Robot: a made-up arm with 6 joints. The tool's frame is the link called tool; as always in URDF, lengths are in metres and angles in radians. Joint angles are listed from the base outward. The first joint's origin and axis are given. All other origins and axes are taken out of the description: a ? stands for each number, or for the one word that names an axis. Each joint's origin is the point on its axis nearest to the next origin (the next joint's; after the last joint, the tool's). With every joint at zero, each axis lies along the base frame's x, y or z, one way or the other. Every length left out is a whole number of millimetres.
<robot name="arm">
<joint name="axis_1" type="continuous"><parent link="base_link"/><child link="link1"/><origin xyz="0.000 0.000 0.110"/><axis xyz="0 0 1"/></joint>
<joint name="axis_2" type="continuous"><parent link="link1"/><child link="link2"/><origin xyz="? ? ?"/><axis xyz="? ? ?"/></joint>
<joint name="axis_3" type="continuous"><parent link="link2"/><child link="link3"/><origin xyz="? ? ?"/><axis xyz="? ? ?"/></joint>
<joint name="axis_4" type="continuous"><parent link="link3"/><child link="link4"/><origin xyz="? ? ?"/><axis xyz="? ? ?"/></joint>
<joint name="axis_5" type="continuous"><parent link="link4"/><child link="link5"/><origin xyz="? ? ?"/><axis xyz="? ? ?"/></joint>
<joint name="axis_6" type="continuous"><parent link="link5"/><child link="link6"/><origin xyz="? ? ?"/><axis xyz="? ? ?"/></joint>
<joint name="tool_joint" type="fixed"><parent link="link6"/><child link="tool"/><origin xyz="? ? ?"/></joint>
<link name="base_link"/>
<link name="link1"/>
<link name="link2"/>
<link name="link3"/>
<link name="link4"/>
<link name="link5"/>
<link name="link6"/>
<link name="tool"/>
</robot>
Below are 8 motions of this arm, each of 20 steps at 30 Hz.
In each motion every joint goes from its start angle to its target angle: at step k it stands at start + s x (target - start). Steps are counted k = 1, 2, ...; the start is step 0. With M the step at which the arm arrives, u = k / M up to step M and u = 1 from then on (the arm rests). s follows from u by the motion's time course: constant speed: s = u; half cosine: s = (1 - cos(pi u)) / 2; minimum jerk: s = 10 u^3 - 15 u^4 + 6 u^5.
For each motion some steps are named. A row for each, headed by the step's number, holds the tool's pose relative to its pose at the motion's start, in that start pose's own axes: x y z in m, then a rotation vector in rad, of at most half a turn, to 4 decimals.
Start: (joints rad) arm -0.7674 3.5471 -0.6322 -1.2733 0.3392 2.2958
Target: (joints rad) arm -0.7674 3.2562 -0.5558 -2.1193 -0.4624 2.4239
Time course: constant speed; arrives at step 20
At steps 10, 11, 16, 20:
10: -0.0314 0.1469 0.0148 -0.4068 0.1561 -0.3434
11: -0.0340 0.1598 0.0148 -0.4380 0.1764 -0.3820
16: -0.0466 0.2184 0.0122 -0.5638 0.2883 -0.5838
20: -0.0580 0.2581 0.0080 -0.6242 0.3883 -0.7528

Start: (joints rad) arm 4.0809 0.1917 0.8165 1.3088 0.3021 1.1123
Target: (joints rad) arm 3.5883 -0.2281 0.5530 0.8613 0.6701 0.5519
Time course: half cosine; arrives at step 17
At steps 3, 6, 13, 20:
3: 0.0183 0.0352 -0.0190 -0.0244 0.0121 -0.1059
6: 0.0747 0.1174 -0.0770 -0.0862 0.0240 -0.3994
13: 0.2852 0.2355 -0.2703 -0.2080 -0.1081 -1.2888
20: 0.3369 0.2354 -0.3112 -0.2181 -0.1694 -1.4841

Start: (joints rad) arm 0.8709 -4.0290 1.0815 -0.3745 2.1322 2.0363
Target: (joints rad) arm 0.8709 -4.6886 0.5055 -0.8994 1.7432 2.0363
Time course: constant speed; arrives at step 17
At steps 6, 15, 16, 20:
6: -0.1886 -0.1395 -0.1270 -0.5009 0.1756 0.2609
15: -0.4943 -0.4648 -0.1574 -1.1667 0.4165 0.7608
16: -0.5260 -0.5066 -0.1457 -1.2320 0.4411 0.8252
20: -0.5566 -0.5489 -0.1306 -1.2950 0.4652 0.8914

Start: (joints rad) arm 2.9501 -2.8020 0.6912 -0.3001 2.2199 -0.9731
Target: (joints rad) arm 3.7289 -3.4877 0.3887 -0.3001 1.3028 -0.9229
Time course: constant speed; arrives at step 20
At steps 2, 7, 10, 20:
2: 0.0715 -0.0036 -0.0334 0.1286 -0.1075 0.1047
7: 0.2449 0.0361 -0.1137 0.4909 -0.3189 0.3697
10: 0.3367 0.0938 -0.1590 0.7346 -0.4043 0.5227
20: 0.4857 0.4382 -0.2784 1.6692 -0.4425 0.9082

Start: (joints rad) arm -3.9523 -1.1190 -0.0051 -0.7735 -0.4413 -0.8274
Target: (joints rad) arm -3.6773 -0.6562 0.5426 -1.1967 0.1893 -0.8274
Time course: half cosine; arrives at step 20
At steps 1, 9, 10, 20:
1: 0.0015 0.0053 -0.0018 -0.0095 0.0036 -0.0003
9: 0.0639 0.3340 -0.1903 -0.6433 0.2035 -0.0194
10: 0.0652 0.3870 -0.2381 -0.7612 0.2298 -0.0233
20: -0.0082 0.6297 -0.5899 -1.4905 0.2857 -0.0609

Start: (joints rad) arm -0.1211 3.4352 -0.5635 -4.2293 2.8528 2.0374
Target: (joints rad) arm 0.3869 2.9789 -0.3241 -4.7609 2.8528 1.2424
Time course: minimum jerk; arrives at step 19
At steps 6, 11, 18, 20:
6: 0.0464 0.0074 -0.0122 0.0083 -0.0873 0.0264
11: 0.1568 0.0607 -0.0146 0.0855 -0.3018 0.0873
18: 0.2245 0.1309 0.0117 0.1978 -0.4490 0.1318
20: 0.2247 0.1312 0.0118 0.1983 -0.4495 0.1319

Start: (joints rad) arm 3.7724 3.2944 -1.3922 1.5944 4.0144 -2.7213
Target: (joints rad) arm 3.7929 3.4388 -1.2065 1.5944 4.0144 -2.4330
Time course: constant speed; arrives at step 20
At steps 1, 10, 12, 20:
1: 0.0059 0.0057 0.0024 0.0097 -0.0050 0.0020
10: 0.0616 0.0541 0.0276 0.0937 -0.0565 0.0201
12: 0.0746 0.0641 0.0341 0.1116 -0.0694 0.0241
20: 0.1285 0.1007 0.0637 0.1798 -0.1260 0.0403

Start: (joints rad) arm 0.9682 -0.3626 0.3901 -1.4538 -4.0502 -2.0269
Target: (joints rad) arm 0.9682 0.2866 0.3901 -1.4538 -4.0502 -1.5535
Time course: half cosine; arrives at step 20
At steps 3, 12, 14, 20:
3: -0.0258 -0.0208 -0.0008 -0.0130 0.0177 -0.0019
12: -0.3405 -0.1969 0.0376 -0.1238 0.2320 -0.0248
14: -0.4185 -0.2224 0.0587 -0.1404 0.2856 -0.0311
20: -0.5347 -0.2484 0.0976 -0.1585 0.3664 -0.0415

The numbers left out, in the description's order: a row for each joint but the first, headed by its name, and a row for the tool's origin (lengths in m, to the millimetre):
axis_2: xyz 0.000 0.053 0.000, axis 0 1 0
axis_3: xyz 0.000 0.000 0.533, axis 0 1 0
axis_4: xyz 0.000 0.000 0.489, axis 0 0 1
axis_5: xyz 0.000 0.000 0.000, axis 0 1 0
axis_6: xyz 0.000 0.000 0.106, axis 0 0 1
tool: xyz 0.000 0.000 0.000

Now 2 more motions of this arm.
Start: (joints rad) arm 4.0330 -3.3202 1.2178 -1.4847 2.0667 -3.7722
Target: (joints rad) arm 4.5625 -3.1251 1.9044 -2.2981 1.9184 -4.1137
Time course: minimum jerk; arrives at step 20
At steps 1, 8, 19, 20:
1: 0.0004 -0.0002 0.0002 -0.0010 -0.0013 -0.0007
8: 0.0940 -0.0543 0.0560 -0.2603 -0.3393 -0.2164
19: 0.2110 -0.2025 0.2394 -0.7139 -0.9216 -0.9046
20: 0.2111 -0.2028 0.2397 -0.7146 -0.9223 -0.9060

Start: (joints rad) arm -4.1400 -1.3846 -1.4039 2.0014 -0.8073 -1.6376
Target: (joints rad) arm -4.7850 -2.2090 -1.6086 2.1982 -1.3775 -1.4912
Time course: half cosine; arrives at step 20
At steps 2, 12, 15, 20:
2: -0.0104 0.0179 -0.0046 -0.0014 0.0001 0.0321
12: -0.3792 0.2971 -0.1424 0.0274 0.1470 0.8833
15: -0.5119 0.3052 -0.1741 0.0582 0.2437 1.1503
20: -0.6050 0.2877 -0.1893 0.0858 0.3270 1.3431

